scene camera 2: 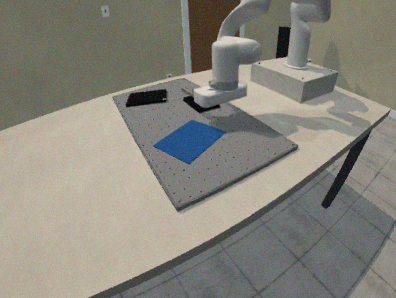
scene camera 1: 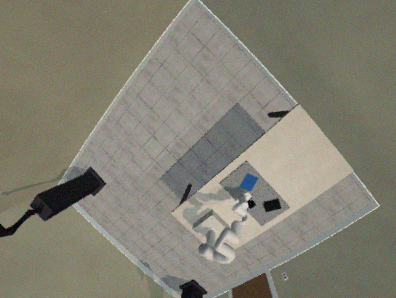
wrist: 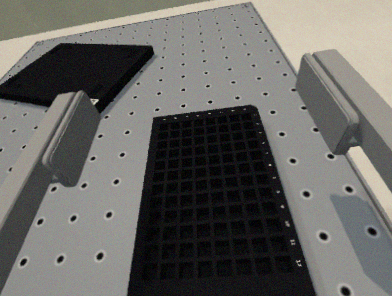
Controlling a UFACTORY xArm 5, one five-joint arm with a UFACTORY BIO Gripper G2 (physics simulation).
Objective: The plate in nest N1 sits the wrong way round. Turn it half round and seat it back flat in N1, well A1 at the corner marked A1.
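The black well plate (scene camera 1: 251, 204) (scene camera 2: 202, 105) (wrist: 210, 190) lies on the grey perforated board, outside and apart from the black nest (scene camera 1: 272, 205) (scene camera 2: 147, 97) (wrist: 80, 70). In the wrist view its wells face up, its small numbers run down the right edge with 12 nearest the camera, and its near end is cut off. The nest is at the upper left there, with no plate in it and part of a white label (wrist: 94, 101) at its near corner. My gripper (wrist: 201, 120) is open and empty above the plate, one finger out to each side. In scene camera 2 the gripper body hides part of the plate.
A flat blue rectangle (scene camera 1: 249, 182) (scene camera 2: 190, 141) lies on the perforated board (scene camera 1: 235, 179) (scene camera 2: 175, 192) (wrist: 295, 175), on the other side of the plate from the arm's base block (scene camera 2: 294, 79). The board rests on the cream table (scene camera 1: 315, 145) (scene camera 2: 90, 190).
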